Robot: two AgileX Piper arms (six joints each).
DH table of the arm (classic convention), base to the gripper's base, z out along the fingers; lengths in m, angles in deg. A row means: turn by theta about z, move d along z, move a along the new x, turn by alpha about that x. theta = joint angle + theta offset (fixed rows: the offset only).
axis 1: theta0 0; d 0.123; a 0; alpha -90
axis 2: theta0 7.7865; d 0; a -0.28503; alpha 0
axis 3: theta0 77.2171; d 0; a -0.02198; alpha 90
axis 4: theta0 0; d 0.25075; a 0; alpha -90
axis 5: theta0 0; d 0; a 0; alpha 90
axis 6: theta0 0; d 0.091; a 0; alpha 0
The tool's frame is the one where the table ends.
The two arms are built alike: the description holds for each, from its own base.
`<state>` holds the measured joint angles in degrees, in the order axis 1, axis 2, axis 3, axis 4, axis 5, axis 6, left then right.
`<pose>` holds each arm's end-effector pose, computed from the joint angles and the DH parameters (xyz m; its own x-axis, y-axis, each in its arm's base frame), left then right.
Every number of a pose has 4 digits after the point.
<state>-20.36 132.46 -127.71 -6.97 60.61 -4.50 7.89 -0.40 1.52 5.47 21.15 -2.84</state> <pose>0.4793 -0.1881 0.2498 -0.8602 0.1728 -0.4798 0.2792 0.9469 -0.1595 0.0520 0.0104 0.1717 -0.2991 -0.0016 -0.9542 -0.1580 0.9863 0.0479</pose>
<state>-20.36 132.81 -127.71 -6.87 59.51 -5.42 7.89 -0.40 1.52 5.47 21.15 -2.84</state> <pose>0.4815 -0.1887 0.2475 -0.8587 0.1542 -0.4886 0.2653 0.9497 -0.1665 0.0520 0.0104 0.1717 -0.2991 -0.0016 -0.9542 -0.1580 0.9863 0.0479</pose>
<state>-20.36 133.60 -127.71 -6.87 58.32 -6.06 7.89 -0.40 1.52 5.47 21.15 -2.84</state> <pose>0.4846 -0.1897 0.2413 -0.8589 0.1403 -0.4926 0.2544 0.9516 -0.1726 0.0520 0.0104 0.1717 -0.2991 -0.0016 -0.9542 -0.1580 0.9863 0.0479</pose>
